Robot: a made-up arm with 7 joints. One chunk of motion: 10 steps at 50 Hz.
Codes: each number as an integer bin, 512 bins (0 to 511) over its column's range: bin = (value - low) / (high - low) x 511, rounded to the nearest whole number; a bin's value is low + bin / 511 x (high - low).
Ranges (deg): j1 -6..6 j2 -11..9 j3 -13..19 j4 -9..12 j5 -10..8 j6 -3..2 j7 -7..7
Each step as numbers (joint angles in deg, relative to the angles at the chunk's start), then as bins.
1 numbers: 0.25 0.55 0.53 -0.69 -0.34 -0.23 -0.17
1 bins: 266 295 216 202 274 283 249
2 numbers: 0.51 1.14 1.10 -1.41 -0.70 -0.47 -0.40
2 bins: 277 310 225 185 264 259 241
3 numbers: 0.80 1.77 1.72 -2.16 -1.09 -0.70 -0.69
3 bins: 290 326 235 166 253 235 230
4 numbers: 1.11 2.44 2.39 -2.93 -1.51 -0.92 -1.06
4 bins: 303 343 246 148 241 213 217
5 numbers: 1.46 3.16 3.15 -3.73 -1.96 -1.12 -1.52
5 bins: 318 362 258 128 228 192 200
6 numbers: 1.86 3.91 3.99 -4.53 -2.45 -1.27 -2.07
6 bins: 335 381 271 109 214 177 180
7 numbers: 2.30 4.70 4.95 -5.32 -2.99 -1.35 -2.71
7 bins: 353 401 287 90 199 169 157
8 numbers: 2.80 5.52 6.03 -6.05 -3.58 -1.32 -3.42
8 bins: 375 422 304 72 182 172 131
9 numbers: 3.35 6.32 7.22 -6.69 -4.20 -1.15 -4.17
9 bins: 398 443 323 56 165 189 103
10 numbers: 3.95 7.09 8.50 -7.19 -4.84 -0.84 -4.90
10 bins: 424 462 343 44 146 221 77
